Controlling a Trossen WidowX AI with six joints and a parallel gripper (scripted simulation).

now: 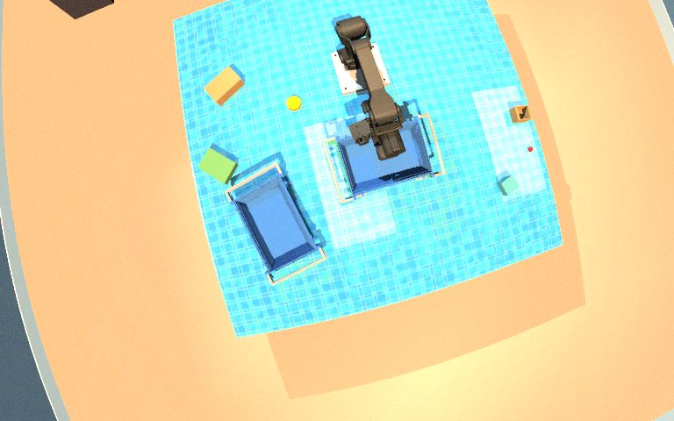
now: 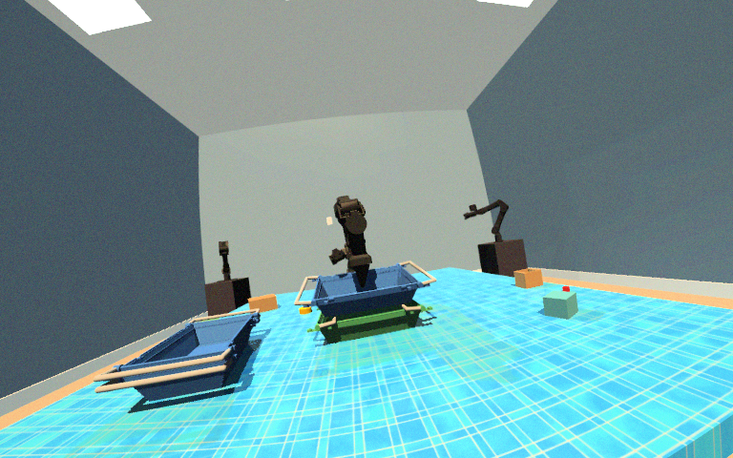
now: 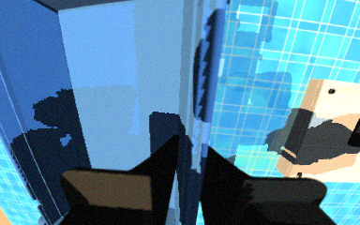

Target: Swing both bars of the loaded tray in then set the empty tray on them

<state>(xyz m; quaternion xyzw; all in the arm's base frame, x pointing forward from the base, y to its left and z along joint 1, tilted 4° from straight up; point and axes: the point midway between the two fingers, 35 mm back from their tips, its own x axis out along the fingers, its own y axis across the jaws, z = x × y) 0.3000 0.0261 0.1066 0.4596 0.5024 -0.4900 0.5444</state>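
Now: the blue tray 80 mm ahead of my gripper tip, 10 mm to the left of it and 20 mm above it. Round my gripper tip: yellow disc 180 mm behind, 240 mm to the right, 90 mm below; then green block 20 mm behind, 540 mm to the right, 80 mm below; then teal cube 230 mm ahead, 450 mm to the left, 80 mm below.
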